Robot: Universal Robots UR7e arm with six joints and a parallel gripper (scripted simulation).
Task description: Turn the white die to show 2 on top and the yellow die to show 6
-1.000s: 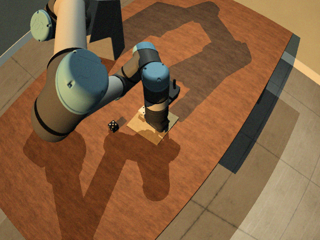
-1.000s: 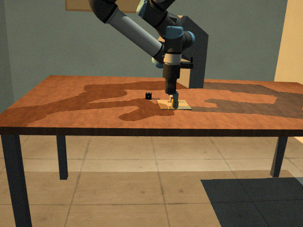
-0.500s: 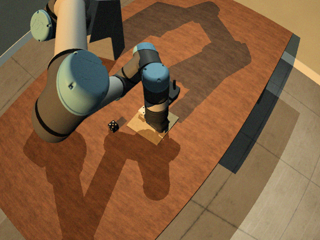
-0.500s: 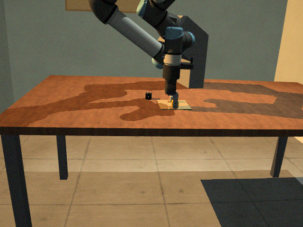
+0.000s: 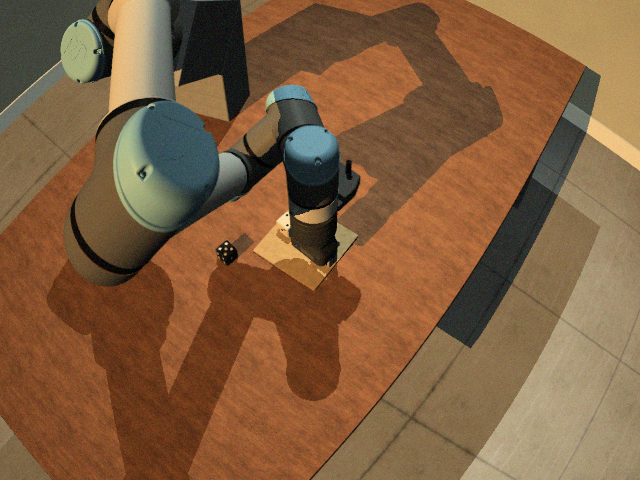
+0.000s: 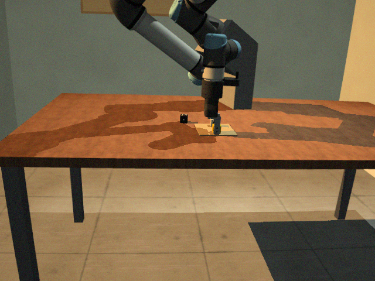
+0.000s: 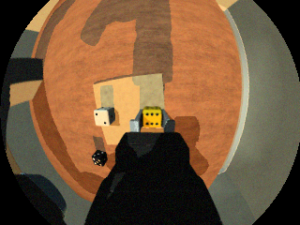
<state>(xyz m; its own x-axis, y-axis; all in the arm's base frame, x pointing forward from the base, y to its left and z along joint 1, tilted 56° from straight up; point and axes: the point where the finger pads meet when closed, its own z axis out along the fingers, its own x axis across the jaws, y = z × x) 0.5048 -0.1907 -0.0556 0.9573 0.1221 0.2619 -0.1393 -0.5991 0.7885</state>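
Now: the yellow die right at my hand. Also, from my hand: white die: 90 mm behind, 10 mm to the left; then tan mat: 40 mm behind, 20 mm below, 10 mm to the left; then black die: 150 mm behind, 100 mm to the right, 10 mm below.
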